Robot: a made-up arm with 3 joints. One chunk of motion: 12 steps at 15 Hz.
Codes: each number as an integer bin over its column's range. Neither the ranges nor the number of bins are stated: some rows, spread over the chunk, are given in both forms.
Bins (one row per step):
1: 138 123 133 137 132 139
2: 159 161 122 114 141 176
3: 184 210 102 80 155 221
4: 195 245 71 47 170 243
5: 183 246 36 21 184 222
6: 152 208 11 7 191 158
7: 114 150 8 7 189 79
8: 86 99 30 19 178 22
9: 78 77 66 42 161 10
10: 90 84 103 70 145 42
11: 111 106 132 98 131 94
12: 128 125 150 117 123 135
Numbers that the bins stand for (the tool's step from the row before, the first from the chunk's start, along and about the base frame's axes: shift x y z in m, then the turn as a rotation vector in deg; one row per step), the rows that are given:
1: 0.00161 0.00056 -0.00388 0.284 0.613 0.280
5: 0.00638 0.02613 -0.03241 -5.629 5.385 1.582
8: -0.00389 -0.00442 -0.03418 -5.731 4.834 -1.555
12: 0.00055 0.00098 0.00112 -0.735 -0.213 0.218
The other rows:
2: 0.00384 0.00846 -0.00712 -0.888 1.439 0.861
3: 0.00648 0.01865 -0.01300 -2.622 2.724 1.567
4: 0.00765 0.02592 -0.02212 -4.304 4.100 1.912
6: 0.00309 0.01823 -0.03976 -6.343 6.027 0.578
7: -0.00093 0.00618 -0.04065 -6.343 5.844 -0.661
9: -0.00474 -0.00900 -0.02359 -4.559 3.274 -1.743
10: -0.00347 -0.00754 -0.01271 -3.131 1.806 -1.241
11: -0.00125 -0.00297 -0.00418 -1.704 0.521 -0.425

